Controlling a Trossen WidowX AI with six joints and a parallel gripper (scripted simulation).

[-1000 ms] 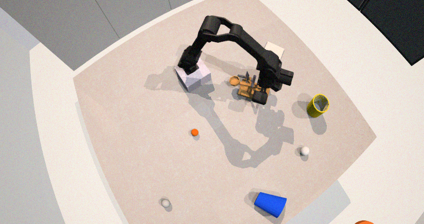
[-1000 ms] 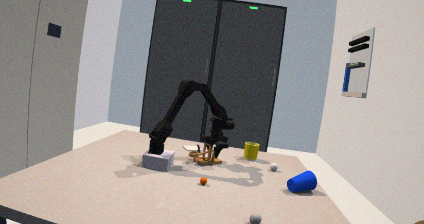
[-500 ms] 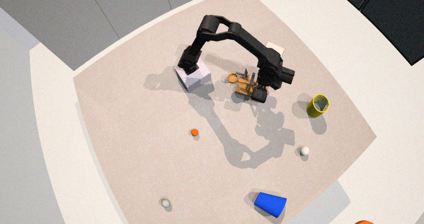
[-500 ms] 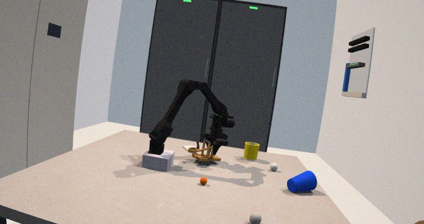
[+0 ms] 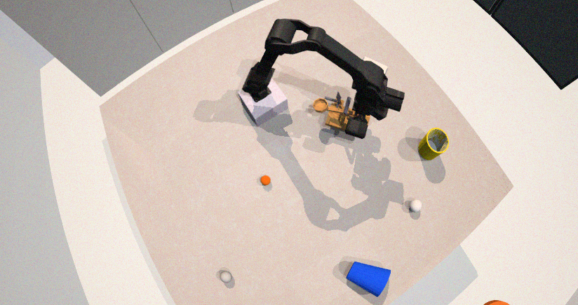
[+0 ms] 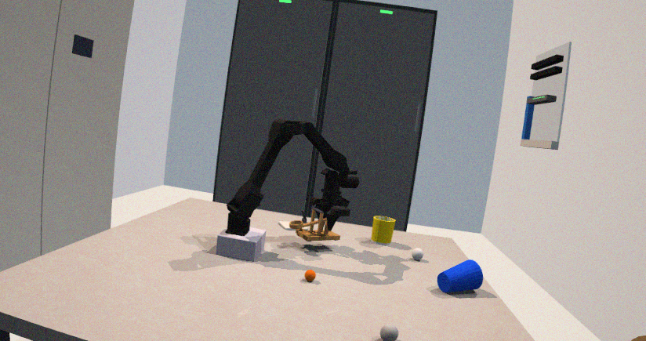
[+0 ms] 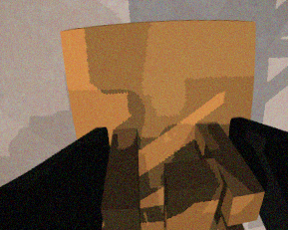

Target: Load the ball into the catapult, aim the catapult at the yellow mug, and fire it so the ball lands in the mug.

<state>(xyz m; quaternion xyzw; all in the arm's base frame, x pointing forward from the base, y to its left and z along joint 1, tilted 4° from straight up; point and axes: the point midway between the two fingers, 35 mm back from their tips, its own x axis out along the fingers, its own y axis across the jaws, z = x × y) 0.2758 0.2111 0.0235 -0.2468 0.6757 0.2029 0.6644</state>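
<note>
My gripper tip is now 1 cm past the orange ball, 35 cm to the left of it and 5 cm above it. From my gripper tip the other things lie so: wooden catapult 6 cm behind, 3 cm to the right, 2 cm above; then flat white tile 15 cm behind, 22 cm to the left, 6 cm below; then yellow mug 23 cm ahead, 18 cm to the left, 4 cm below.
</note>
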